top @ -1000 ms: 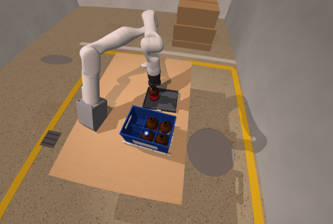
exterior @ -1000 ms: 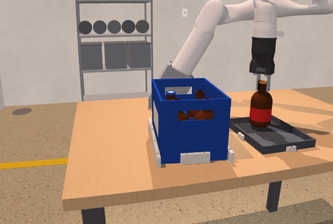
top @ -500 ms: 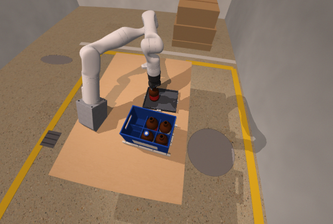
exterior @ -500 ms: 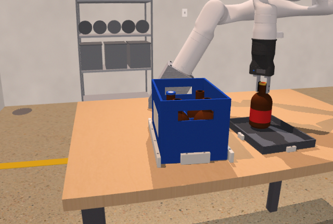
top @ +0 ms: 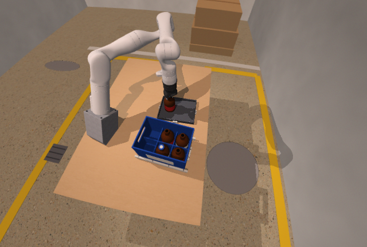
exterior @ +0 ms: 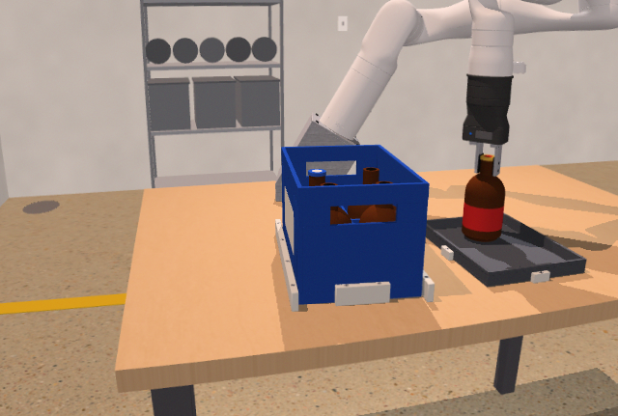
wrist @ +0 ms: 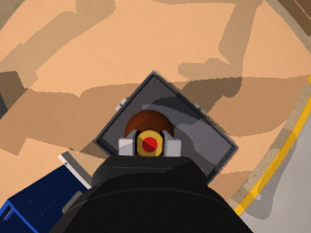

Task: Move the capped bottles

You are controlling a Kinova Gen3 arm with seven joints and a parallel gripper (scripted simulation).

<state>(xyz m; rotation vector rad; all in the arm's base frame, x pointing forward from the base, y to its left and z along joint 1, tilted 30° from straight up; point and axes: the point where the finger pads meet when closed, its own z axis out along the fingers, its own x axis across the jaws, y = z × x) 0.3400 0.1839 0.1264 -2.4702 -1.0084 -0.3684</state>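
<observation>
My gripper is now 70 mm short of the blue crate, 280 mm to the left of it and 70 mm above it. From my hand the other things lie so: dark tray (50 mm ahead, 10 mm to the left, 140 mm below).
</observation>
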